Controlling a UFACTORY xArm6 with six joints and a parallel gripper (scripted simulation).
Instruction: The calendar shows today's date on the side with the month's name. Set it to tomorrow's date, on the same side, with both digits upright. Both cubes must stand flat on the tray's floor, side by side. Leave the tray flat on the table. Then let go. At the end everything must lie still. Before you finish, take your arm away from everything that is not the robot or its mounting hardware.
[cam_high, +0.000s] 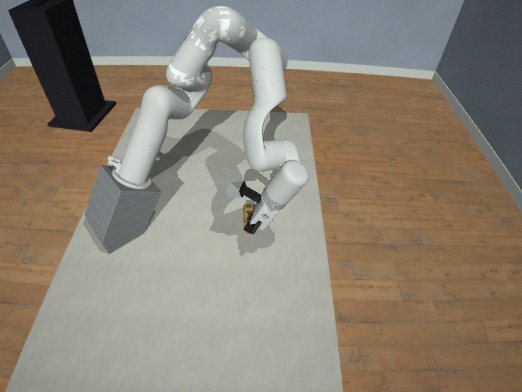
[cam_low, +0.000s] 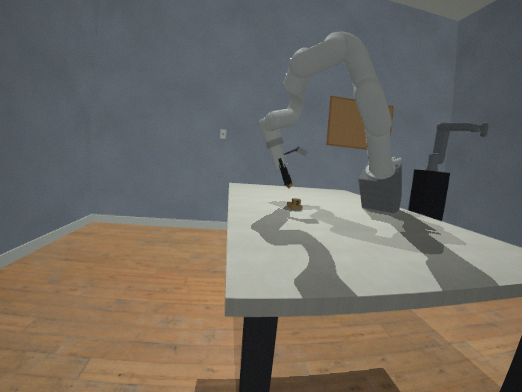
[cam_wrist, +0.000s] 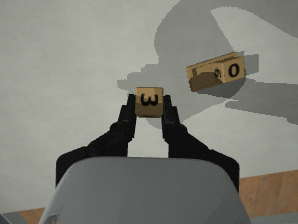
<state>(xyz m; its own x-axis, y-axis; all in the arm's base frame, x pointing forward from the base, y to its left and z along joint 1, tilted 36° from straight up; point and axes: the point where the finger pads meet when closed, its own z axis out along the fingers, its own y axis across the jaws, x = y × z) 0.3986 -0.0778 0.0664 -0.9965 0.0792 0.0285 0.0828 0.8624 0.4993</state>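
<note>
Now: the wooden digit cube 20 mm below my hand and 10 mm behind it. Round my hand: wooden calendar tray (110 mm to the left, 100 mm below, 30 mm behind).
</note>
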